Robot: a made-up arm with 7 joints.
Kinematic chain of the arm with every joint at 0, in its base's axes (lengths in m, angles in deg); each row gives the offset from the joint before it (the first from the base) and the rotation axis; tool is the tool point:
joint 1: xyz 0 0 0.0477 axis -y
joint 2: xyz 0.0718 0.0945 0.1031 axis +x
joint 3: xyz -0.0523 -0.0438 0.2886 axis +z
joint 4: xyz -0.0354 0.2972 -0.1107 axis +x
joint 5: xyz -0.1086 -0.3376 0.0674 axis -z
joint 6: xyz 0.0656 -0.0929 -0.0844 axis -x
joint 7: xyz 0 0.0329 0.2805 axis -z
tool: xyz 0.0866 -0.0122 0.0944
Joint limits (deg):
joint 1: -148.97..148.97
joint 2: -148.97..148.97
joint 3: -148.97..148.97
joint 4: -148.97..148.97
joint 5: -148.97..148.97
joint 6: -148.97..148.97
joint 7: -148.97..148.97
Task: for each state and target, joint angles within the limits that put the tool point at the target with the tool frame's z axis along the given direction. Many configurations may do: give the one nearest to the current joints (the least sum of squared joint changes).
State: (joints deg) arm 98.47 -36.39 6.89 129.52 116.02 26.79 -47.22
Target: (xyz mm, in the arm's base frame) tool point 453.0 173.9 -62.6 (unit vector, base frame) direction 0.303 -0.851 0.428
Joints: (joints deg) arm 94.62 -35.90 9.57 135.85 114.17 20.19 -45.38
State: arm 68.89 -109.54 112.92 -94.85 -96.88 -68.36 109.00
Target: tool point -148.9 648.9 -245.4 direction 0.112 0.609 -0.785
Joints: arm 81.54 -88.60 115.23 -41.20 -94.50 -32.94 94.29
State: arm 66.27 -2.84 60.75 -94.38 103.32 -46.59 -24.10
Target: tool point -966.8 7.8 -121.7 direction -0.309 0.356 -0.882
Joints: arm 34.97 19.20 68.53 -128.14 101.11 -7.72 -14.42
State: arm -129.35 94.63 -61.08 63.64 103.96 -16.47 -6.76
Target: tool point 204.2 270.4 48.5 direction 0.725 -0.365 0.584
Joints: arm -148.94 76.83 -83.48 71.97 78.83 5.84 -28.63
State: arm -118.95 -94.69 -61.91 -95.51 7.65 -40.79 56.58
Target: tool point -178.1 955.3 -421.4 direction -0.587 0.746 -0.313
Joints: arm -146.07 -63.47 -55.76 -79.55 -5.48 -29.31 44.61
